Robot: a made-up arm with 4 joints.
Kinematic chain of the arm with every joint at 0, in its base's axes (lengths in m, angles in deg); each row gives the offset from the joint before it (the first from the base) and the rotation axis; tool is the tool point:
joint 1: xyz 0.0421 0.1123 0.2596 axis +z
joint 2: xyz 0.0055 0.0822 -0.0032 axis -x
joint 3: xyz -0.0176 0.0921 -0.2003 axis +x
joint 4: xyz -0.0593 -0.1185 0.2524 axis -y
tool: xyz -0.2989 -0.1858 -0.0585
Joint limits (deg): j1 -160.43..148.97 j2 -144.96..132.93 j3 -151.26..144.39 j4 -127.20..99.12
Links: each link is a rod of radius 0.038 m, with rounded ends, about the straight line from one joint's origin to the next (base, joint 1, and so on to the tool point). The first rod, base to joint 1, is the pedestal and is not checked.
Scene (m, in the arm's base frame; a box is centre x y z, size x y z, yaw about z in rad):
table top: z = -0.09
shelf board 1: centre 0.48 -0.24 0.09 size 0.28 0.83 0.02 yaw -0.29
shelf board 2: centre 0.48 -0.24 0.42 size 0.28 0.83 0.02 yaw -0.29
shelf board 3: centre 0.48 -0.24 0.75 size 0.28 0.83 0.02 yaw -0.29
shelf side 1: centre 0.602 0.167 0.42 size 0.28 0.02 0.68 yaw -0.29
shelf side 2: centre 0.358 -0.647 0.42 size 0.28 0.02 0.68 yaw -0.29
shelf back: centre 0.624 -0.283 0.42 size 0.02 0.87 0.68 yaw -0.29
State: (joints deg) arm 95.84 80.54 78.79 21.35
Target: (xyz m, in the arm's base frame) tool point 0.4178 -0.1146 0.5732
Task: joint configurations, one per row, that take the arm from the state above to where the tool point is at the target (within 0.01 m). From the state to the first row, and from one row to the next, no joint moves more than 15 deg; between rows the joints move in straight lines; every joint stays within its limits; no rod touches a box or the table.
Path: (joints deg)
1: 92.07 74.63 65.83 28.48
2: 88.29 68.71 52.87 35.60
3: 84.52 62.80 39.91 42.73
4: 80.74 56.88 26.95 49.86
5: 76.97 50.97 13.99 56.98
6: 73.19 45.05 1.03 64.11
7: 81.26 59.61 6.96 59.37
8: 89.33 74.17 12.88 54.63
9: 97.41 88.74 18.81 49.89
10: 105.48 103.30 24.74 45.16
11: 113.55 117.86 30.66 40.42
12: 113.75 116.19 43.52 29.31
13: 113.96 114.52 56.39 18.19
14: 114.16 112.85 69.25 7.08

